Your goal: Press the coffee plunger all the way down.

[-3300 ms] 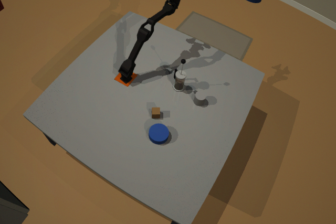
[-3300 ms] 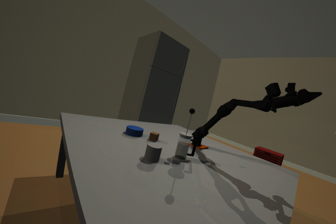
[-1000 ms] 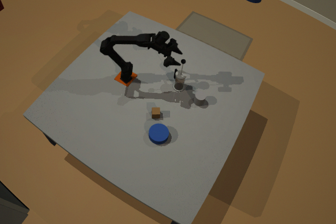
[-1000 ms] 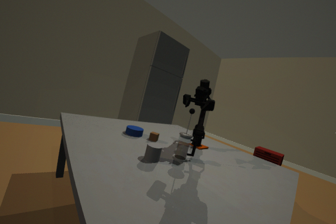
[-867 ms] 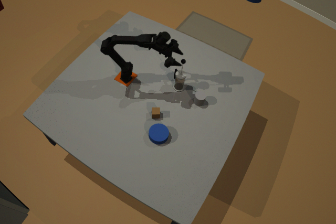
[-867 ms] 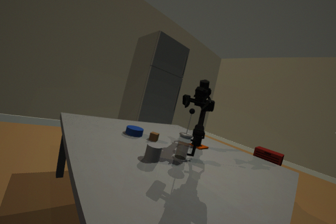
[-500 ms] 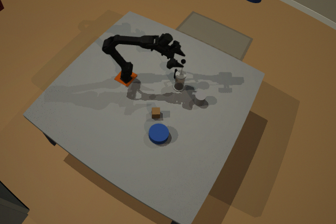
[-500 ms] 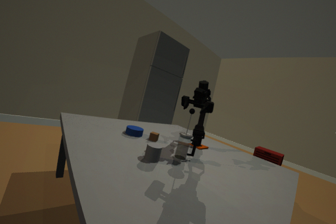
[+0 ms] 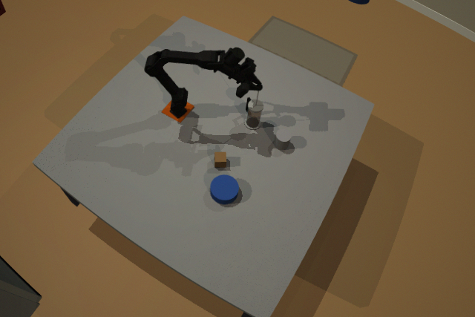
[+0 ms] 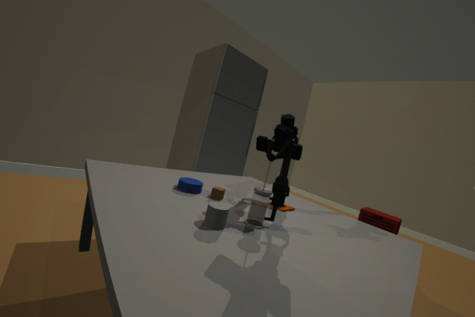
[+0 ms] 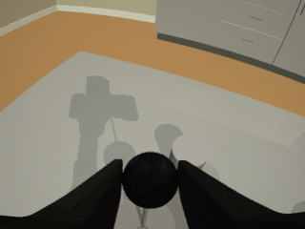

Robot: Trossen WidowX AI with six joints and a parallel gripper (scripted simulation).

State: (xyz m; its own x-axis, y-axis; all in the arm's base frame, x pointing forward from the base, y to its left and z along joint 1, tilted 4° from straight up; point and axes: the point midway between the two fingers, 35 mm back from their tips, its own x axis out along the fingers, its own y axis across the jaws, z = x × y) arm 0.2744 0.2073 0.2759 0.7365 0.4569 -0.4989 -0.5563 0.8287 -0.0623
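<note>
Now: the coffee press 130 mm below my gripper tip and 20 mm behind it. From my gripper tip the other things lie so: blue disc: 370 mm to the right, 240 mm below, 140 mm ahead.
</note>
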